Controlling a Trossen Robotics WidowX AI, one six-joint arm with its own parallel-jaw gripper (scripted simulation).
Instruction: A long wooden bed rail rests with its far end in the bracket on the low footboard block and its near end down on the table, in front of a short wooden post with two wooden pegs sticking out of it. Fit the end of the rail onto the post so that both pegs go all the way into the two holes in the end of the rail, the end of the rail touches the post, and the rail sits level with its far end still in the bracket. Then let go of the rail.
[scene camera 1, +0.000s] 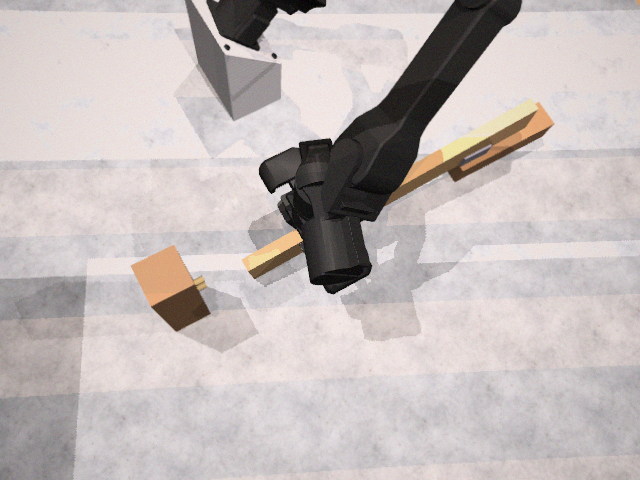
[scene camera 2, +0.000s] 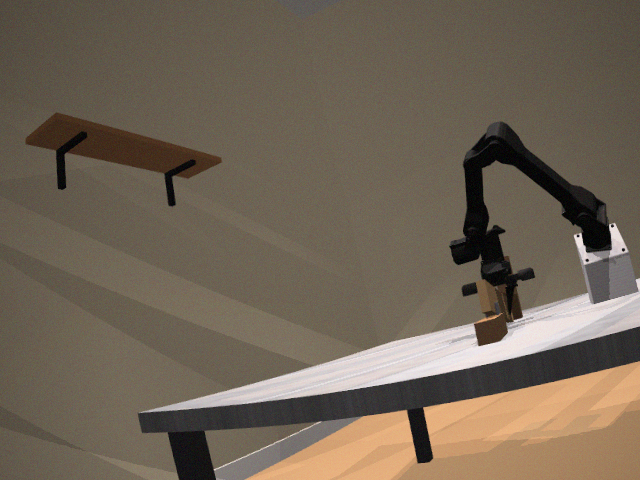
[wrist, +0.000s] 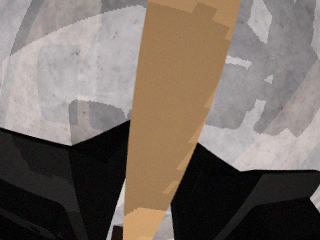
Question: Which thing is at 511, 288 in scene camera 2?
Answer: My gripper.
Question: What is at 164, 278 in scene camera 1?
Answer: A wooden post.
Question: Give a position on a wooden bed rail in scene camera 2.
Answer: At 488, 295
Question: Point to my gripper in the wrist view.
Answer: At 152, 129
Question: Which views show my gripper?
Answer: Scene camera 1, scene camera 2 and the wrist view: all of them.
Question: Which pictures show the wooden bed rail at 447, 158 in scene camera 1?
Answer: Scene camera 1, scene camera 2 and the wrist view: all of them.
